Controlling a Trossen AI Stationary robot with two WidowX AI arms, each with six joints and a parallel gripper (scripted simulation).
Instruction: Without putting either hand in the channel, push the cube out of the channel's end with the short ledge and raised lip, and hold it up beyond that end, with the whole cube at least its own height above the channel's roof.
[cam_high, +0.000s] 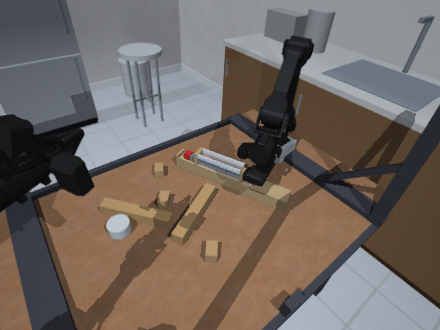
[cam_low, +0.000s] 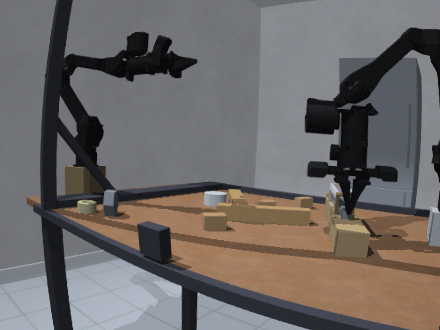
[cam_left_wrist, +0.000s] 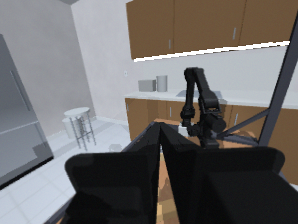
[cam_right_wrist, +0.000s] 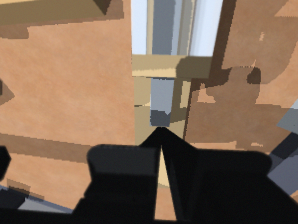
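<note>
Now: right hand 280 mm short of the red cube, 60 mm to the right of it and 30 mm above it. The rest, counted from my right hand: white cylinder (400 mm to the left, 230 mm ahead, 70 mm below); then tan channel (140 mm ahead, 40 mm below, 30 mm to the left); then grey block (530 mm to the left, 80 mm behind, 60 mm below).
</note>
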